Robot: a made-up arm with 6 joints.
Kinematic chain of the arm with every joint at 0, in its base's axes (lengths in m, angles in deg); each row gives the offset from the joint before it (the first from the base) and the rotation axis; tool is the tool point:
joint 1: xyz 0 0 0.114 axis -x
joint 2: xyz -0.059 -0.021 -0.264 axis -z
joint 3: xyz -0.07 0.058 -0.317 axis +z
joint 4: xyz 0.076 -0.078 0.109 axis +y
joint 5: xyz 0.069 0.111 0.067 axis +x
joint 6: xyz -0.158 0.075 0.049 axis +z
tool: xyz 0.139 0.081 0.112
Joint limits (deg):
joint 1: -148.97..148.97
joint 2: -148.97..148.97
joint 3: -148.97..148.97
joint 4: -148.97..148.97
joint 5: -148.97..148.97
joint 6: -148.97..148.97
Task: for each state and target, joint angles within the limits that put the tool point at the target. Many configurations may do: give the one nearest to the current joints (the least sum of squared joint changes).
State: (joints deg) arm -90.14 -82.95 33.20 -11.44 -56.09 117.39
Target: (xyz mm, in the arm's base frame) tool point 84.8 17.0 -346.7
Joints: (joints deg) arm -48.01 -119.76 59.68 2.46 -31.94 133.99
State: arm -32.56 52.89 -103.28 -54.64 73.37 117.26
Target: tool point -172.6 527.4 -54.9
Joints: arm -35.93 21.63 -79.43 -43.69 87.44 113.41
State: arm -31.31 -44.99 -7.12 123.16 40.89 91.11
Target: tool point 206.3 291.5 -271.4
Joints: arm -6.31 -44.08 -13.98 111.25 45.56 97.38
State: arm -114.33 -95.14 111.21 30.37 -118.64 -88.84
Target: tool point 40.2 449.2 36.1
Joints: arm -118.24 -108.05 125.71 22.51 -106.66 -108.05
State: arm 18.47 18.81 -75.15 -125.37 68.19 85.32
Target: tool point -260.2 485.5 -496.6
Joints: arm -33.81 3.59 -79.56 -128.68 90.89 88.79
